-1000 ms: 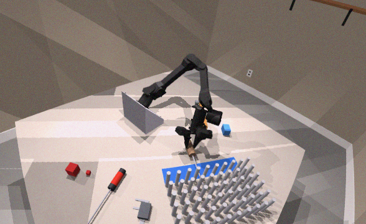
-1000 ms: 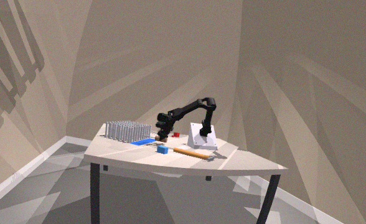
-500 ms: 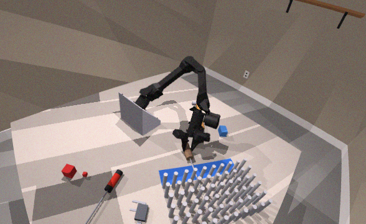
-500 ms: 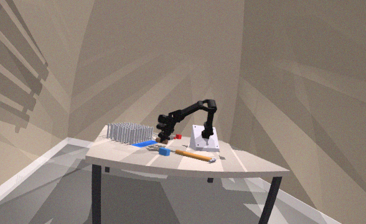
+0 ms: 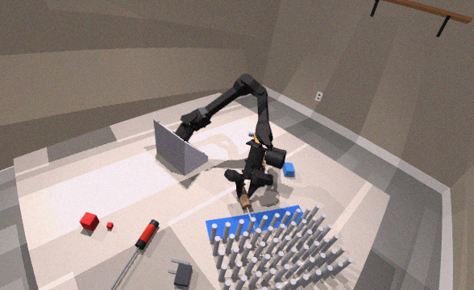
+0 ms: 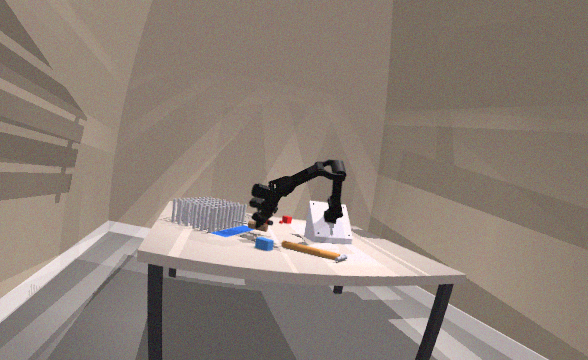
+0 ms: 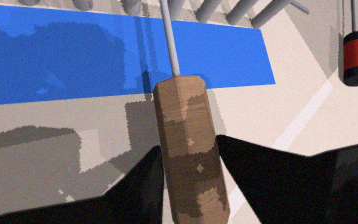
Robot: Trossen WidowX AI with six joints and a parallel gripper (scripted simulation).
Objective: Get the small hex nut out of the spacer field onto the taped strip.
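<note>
My gripper tip is now 10 cm short of the blue taped strip, 1 cm to the left of it and 4 cm above it. From my gripper tip the other things lie so: hook tool 9 cm ahead, 6 cm to the right; then blue cube 3 cm ahead, 30 cm to the left, 2 cm below; then small red cube 22 cm behind, 43 cm to the right, 3 cm below.
</note>
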